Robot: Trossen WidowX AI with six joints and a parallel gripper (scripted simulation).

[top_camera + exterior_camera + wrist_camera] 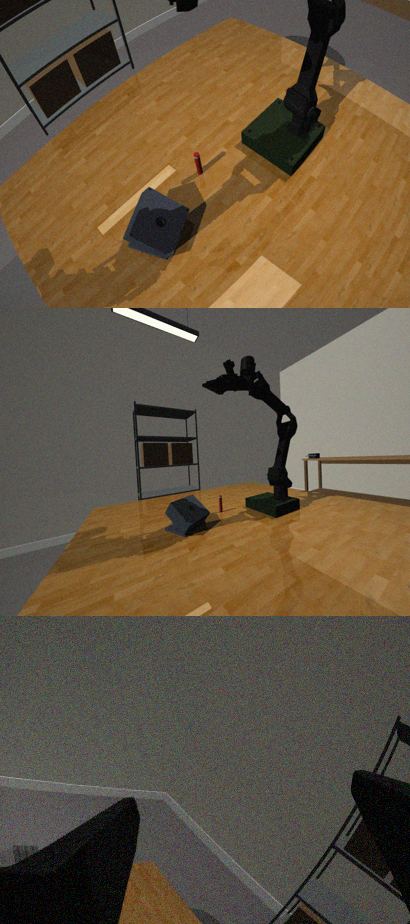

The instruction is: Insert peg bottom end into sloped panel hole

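Now: gripper tip 6 cm past the round peg, 1 cm to the left of it and 55 cm above it. Also, from my gripper tip: sloped panel: 13 cm ahead, 5 cm to the left, 55 cm below.
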